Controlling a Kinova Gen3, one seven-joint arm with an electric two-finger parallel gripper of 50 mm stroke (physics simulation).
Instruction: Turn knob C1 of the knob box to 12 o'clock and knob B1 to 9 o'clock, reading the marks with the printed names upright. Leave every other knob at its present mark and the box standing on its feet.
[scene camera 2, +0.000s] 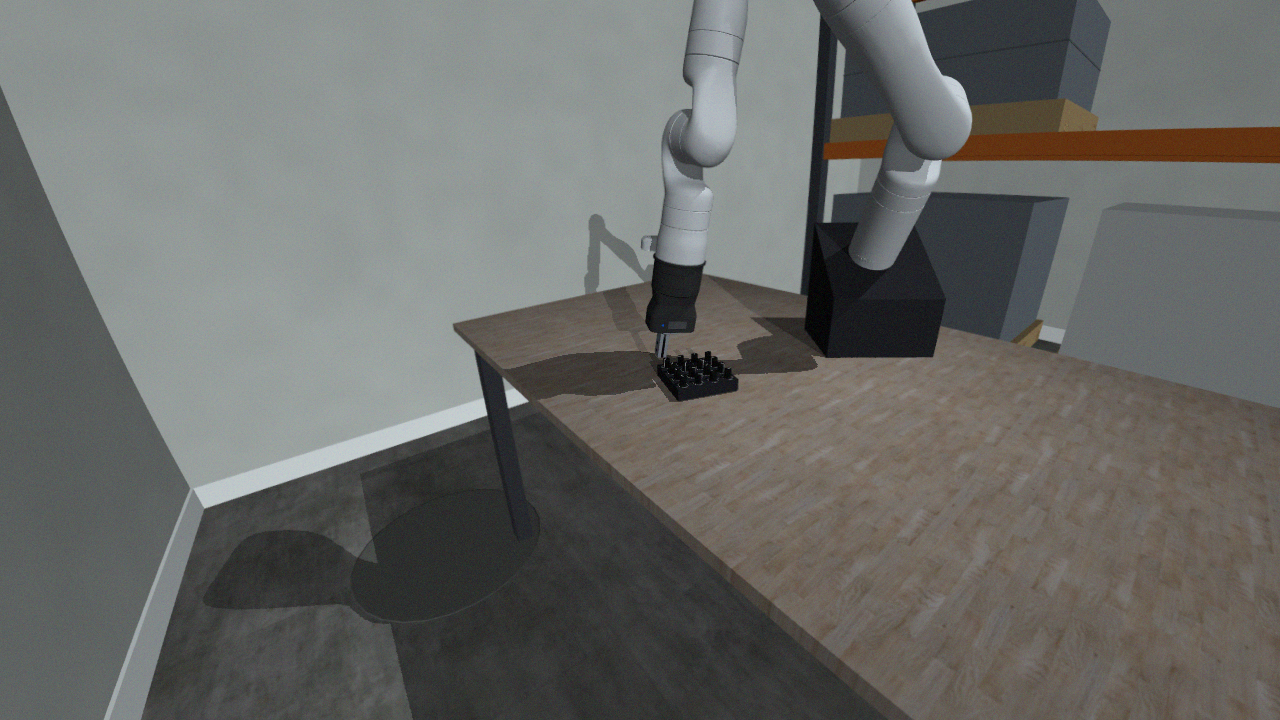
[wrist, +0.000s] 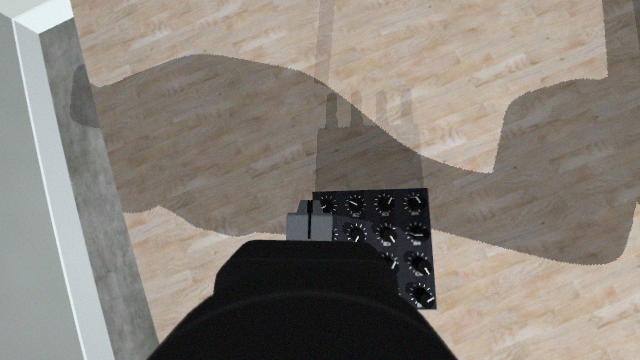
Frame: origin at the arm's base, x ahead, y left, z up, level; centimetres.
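Seen in the pictures: gripper, fingertip midpoint: (scene camera 2: 660, 354) (wrist: 309, 213); arm's base, origin of the base link: (scene camera 2: 871, 253).
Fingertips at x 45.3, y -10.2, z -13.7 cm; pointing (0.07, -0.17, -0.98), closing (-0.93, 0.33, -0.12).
Pixels of each thing's middle, then the offset from my fingertips to it. Level surfaces: height alone.
- black knob box, body centre: (wrist: 371, 247) (scene camera 2: 696, 373) dy +4.8, dx -4.1, dz -3.1 cm
- Knob A1, body centre: (wrist: 326, 205) dy -0.2, dx -1.4, dz -1.9 cm
- Knob A2, body centre: (wrist: 353, 203) dy +0.4, dx -3.8, dz -1.2 cm
- knob B2, body centre: (wrist: 357, 235) dy +3.1, dx -3.2, dz -1.9 cm
- knob C4, body centre: (wrist: 421, 265) dy +7.2, dx -7.6, dz -1.9 cm
- wooden table, its level: dz -5.0 cm
The black knob box (scene camera 2: 707, 388) (wrist: 402, 218) lies flat on the table, its names upright in the wrist view. My gripper (scene camera 2: 661, 355) (wrist: 309, 213) is shut and empty, fingers pointing down at the box's left edge. In the wrist view it hides knob B1, and my gripper body hides knob C1, so neither mark can be read. Knob A1 (wrist: 327, 204) shows partly beside the fingertips. Knob A2 (wrist: 355, 204) points upper left, knob B2 (wrist: 356, 234) down and slightly left, and knob C4 (wrist: 419, 263) lower right. Whether the fingers touch the box is unclear.
The wooden table (scene camera 2: 895, 465) (wrist: 500, 310) carries the black robot base (scene camera 2: 881, 322) behind and right of the box. The table's left edge is near the box. A wall stands beyond it. An orange-beamed shelf rack (scene camera 2: 1163, 145) stands behind the base. Arm shadows cross the box.
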